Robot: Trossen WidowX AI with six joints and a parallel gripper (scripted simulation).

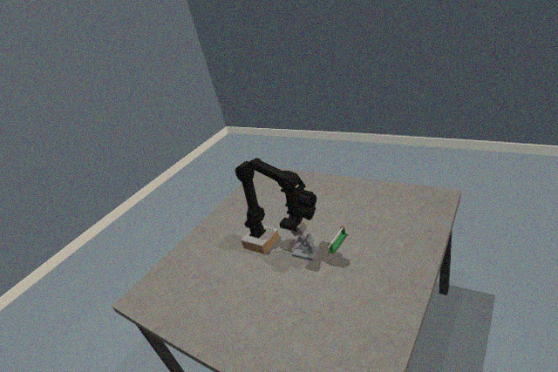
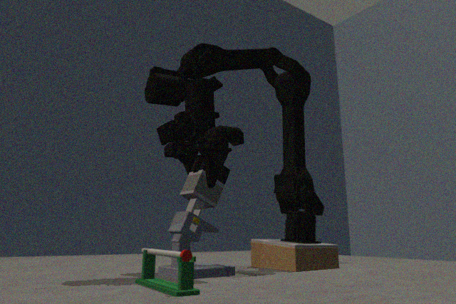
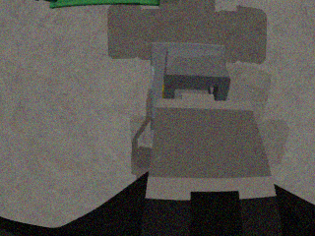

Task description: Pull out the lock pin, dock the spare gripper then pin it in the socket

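My gripper tip is 13 cm short of the green pin rest, 13 cm above it and 10 cm to the right of it. Also, from my gripper tip: spare gripper: right at my gripper tip; grey mount: 10 cm below, 2 cm ahead.
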